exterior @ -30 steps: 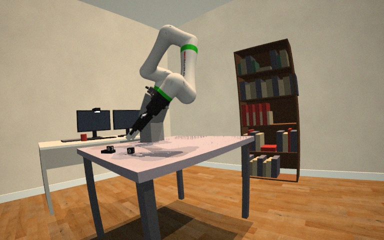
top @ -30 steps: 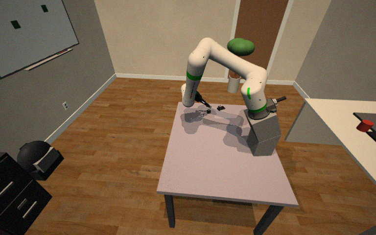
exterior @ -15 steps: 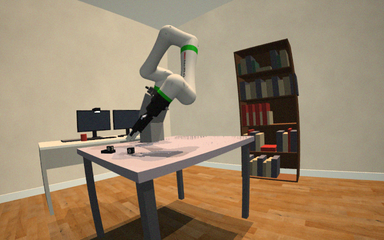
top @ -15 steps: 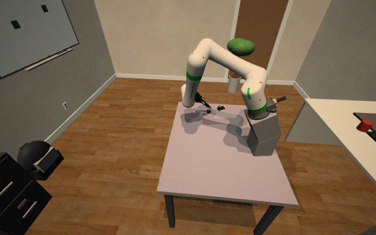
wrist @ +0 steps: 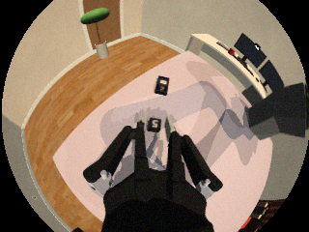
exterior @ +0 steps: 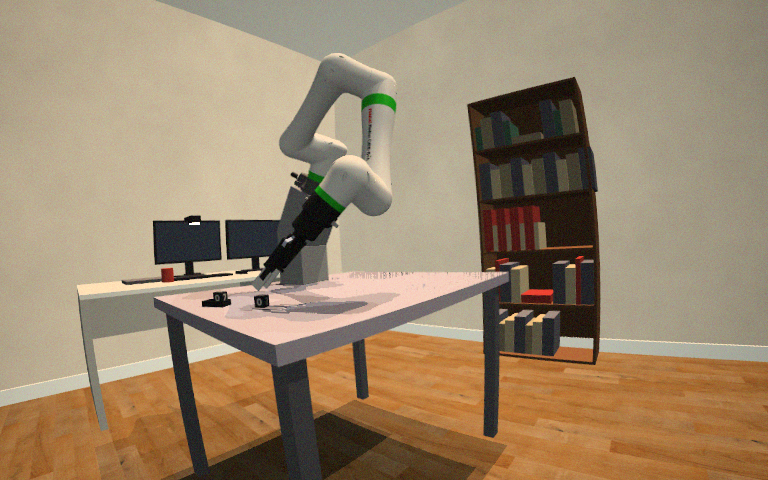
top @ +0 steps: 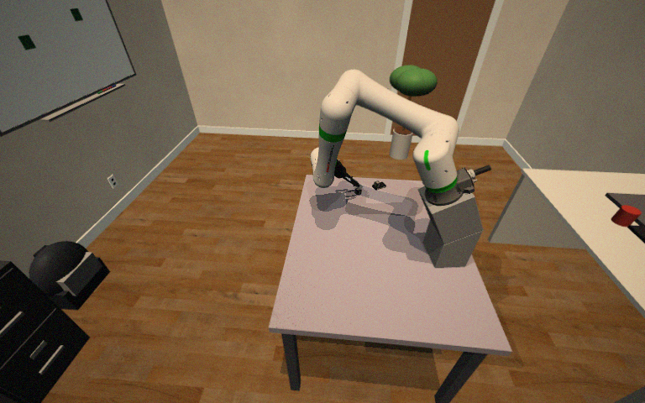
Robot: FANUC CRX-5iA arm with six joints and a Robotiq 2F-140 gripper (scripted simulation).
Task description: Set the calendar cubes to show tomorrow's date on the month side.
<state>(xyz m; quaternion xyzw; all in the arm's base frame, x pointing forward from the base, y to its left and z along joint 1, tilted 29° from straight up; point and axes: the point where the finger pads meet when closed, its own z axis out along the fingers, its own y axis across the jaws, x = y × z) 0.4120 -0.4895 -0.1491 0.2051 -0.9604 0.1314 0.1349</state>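
Now: the black digit cube 2 cm behind my hand, 1 cm to the right of it and 6 cm below it.
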